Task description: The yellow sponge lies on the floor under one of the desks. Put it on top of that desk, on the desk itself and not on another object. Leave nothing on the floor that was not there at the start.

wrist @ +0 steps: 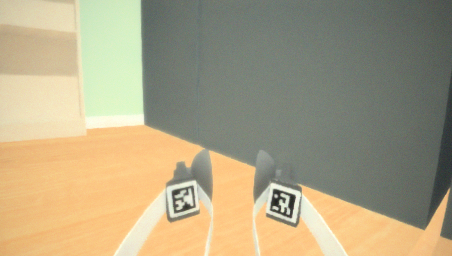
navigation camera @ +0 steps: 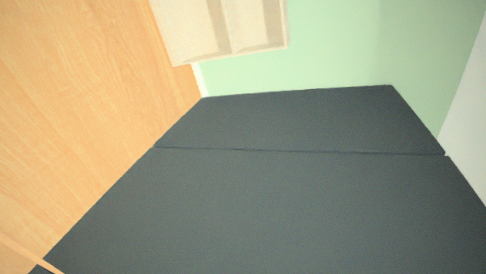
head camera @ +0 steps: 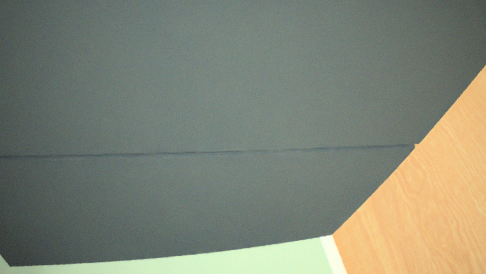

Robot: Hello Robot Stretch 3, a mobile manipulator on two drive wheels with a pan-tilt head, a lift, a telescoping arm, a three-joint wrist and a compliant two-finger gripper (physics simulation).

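Places are measured from the robot's base along level axes (x ahead, y left, z up), in metres.
Pixels of known places: gripper, between the fingertips: (wrist: 233,167).
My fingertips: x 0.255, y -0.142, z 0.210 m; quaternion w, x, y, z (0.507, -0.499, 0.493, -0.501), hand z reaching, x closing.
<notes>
Ahead of a thing's pixels: the offset from my fingertips to its top centre. "*": to the spot under its first point. Level surfaces: height alone.
The yellow sponge does not show in these views, and no desk top can be made out. My gripper (wrist: 233,167) is open and empty, its two fingers apart low in the wrist view. It is held above the wooden floor {0.209 m down} (wrist: 90,200), in front of a tall dark grey panel. I cannot tell whether this panel belongs to a desk.
The dark grey panel (head camera: 210,90) (navigation camera: 280,200) (wrist: 320,90) has a thin seam. Another dark piece {* 0.214 m ahead, 0.420 m right, 0.172 m down} (wrist: 448,220) stands at the right edge in the wrist view, past a narrow gap. A pale shelf unit {* 0.985 m ahead, 1.140 m left, 0.133 m down} (navigation camera: 169,37) (wrist: 40,128) stands by the green wall (navigation camera: 330,50) (wrist: 111,65).
</notes>
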